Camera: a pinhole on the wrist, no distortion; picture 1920 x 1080 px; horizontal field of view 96.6 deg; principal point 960.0 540.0 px. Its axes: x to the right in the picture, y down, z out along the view. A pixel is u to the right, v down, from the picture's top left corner.
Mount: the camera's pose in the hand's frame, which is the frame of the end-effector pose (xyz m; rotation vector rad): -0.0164 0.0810 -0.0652 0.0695 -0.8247 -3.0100
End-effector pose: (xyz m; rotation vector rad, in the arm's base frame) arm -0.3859 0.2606 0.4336 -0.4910 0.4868 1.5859
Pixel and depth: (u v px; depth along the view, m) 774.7 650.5 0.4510
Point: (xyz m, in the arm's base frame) -0.6610 0.4977 0.6938
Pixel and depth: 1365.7 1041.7 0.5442
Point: -0.4548 0.3350 1.0604
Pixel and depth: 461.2 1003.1 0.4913
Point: -0.5248 0.7463 0.7023
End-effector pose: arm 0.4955 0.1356 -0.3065 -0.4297 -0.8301 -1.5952
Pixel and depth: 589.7 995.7 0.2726
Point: 0.5283 0.2491 -0.0515
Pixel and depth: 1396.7 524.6 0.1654
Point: 0.6641 0.2603 -0.2879
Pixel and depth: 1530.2 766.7 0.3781
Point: 0.6739 0.5476 -0.2511
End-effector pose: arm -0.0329 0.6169 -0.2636 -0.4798 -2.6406 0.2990
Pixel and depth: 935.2 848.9 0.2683
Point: -0.0750 0.7042 -0.4989
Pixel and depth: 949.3 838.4 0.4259
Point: -0.1303 0.7122 -0.6551
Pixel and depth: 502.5 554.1 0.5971
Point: -0.3661 1.0139 -0.6781
